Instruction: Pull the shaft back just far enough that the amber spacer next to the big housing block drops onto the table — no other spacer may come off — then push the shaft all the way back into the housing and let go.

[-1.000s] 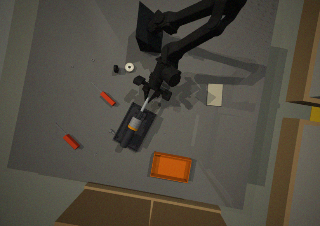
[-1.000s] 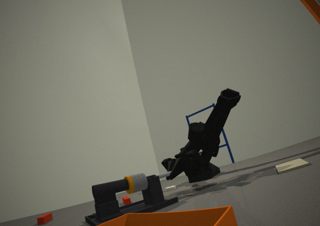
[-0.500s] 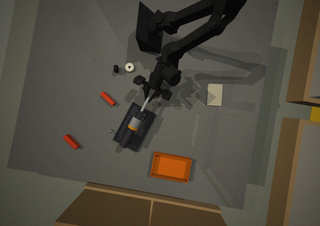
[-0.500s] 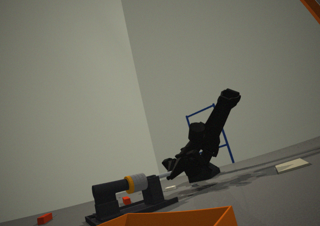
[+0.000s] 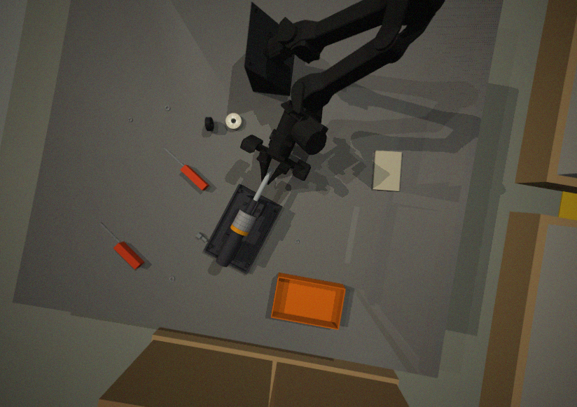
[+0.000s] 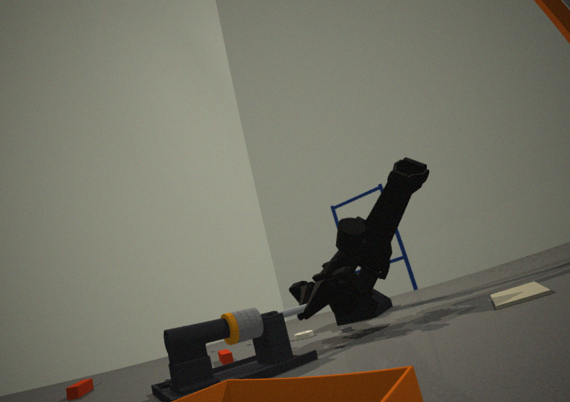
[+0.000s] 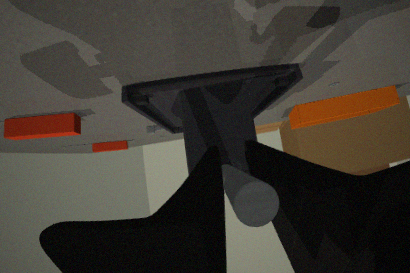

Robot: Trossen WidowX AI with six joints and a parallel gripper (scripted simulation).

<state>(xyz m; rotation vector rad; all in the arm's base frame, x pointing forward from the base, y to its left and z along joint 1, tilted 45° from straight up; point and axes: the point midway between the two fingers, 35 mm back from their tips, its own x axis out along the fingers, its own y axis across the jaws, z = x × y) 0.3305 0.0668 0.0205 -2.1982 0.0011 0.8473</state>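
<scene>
Now: the shaft 5 cm ahead of my gripper tip, 1 cm to the right of it and 2 cm above it. Round my gripper tip: orange tray: 31 cm ahead, 20 cm to the left, 5 cm below; black ring: 14 cm behind, 21 cm to the right, 4 cm below; amber spacer: 14 cm ahead, 4 cm to the right, 2 cm above.
</scene>
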